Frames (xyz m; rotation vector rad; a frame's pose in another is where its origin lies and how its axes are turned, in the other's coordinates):
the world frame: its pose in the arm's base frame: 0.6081 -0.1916 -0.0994 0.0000 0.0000 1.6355
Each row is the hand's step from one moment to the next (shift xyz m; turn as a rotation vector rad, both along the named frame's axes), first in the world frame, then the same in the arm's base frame.
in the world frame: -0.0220 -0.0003 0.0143 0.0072 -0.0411 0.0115
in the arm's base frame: 0.0017 -0.0219 0.0143 0.0405 0.0098 0.0115
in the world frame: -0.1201 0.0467 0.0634 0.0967 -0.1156 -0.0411
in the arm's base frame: -0.0388 -0.1229 0.0634 0.1091 0.1040 -0.0411
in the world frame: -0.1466 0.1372 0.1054 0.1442 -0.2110 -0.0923
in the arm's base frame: -0.1274 -0.1552 0.1054 0.2012 0.1575 -0.0923
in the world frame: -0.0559 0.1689 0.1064 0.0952 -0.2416 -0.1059
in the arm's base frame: -0.1649 -0.0667 0.1064 0.2349 0.1106 -0.1059
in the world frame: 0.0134 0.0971 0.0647 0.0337 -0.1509 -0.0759
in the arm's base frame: -0.0978 0.0071 0.0647 0.1484 0.0434 -0.0759
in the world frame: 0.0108 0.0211 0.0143 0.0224 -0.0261 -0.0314
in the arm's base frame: -0.0218 0.0094 0.0143 0.0246 0.0240 -0.0314
